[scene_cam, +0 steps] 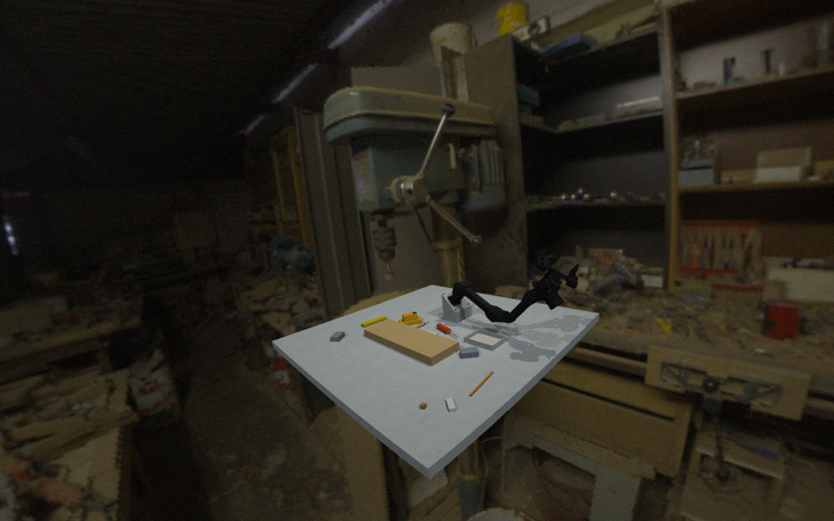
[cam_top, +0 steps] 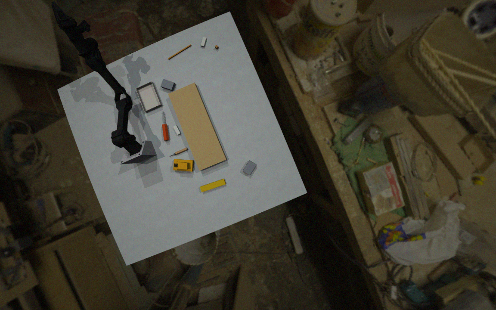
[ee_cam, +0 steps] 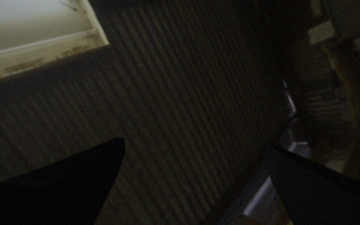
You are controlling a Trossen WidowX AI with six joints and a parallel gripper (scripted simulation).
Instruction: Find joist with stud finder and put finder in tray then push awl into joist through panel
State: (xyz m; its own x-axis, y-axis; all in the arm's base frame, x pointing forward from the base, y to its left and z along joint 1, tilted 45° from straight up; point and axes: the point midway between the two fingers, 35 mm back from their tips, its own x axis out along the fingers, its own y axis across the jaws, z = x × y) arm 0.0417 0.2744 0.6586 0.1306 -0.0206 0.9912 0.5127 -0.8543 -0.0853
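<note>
Now: gripper tip 86 cm to the left of the stud finder, 36 cm above it and 13 cm short of it. Round my gripper tip: pencil (40 cm below, 39 cm ahead, 16 cm to the right); then brown cube (63 cm ahead, 40 cm below, 23 cm to the right); then tray (39 cm below, 37 cm to the right, 10 cm ahead).
</note>
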